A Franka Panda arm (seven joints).
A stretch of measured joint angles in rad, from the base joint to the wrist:
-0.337, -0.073, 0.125, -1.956, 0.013, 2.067, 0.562
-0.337, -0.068, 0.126, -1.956, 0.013, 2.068, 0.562
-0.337, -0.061, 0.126, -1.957, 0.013, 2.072, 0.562
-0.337, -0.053, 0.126, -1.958, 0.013, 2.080, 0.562
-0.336, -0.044, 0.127, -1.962, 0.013, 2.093, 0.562
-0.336, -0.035, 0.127, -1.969, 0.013, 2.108, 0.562
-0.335, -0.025, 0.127, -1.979, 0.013, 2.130, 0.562
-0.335, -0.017, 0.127, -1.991, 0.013, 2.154, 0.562
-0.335, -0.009, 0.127, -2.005, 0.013, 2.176, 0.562
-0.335, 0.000, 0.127, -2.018, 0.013, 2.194, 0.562
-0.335, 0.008, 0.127, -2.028, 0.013, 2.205, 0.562
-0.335, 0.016, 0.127, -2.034, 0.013, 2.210, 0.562
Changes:
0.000, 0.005, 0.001, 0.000, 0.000, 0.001, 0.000
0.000, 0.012, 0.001, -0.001, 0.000, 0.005, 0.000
0.000, 0.020, 0.001, -0.002, 0.000, 0.013, 0.000
0.001, 0.029, 0.002, -0.006, 0.000, 0.026, 0.000
0.001, 0.038, 0.002, -0.013, 0.000, 0.041, 0.000
0.002, 0.048, 0.002, -0.023, 0.000, 0.063, 0.000
0.002, 0.056, 0.002, -0.035, 0.000, 0.087, 0.000
0.002, 0.064, 0.002, -0.049, 0.000, 0.109, 0.000
0.002, 0.073, 0.002, -0.062, 0.000, 0.127, 0.000
0.002, 0.081, 0.002, -0.072, 0.000, 0.138, 0.000
0.002, 0.089, 0.002, -0.078, 0.000, 0.143, 0.000

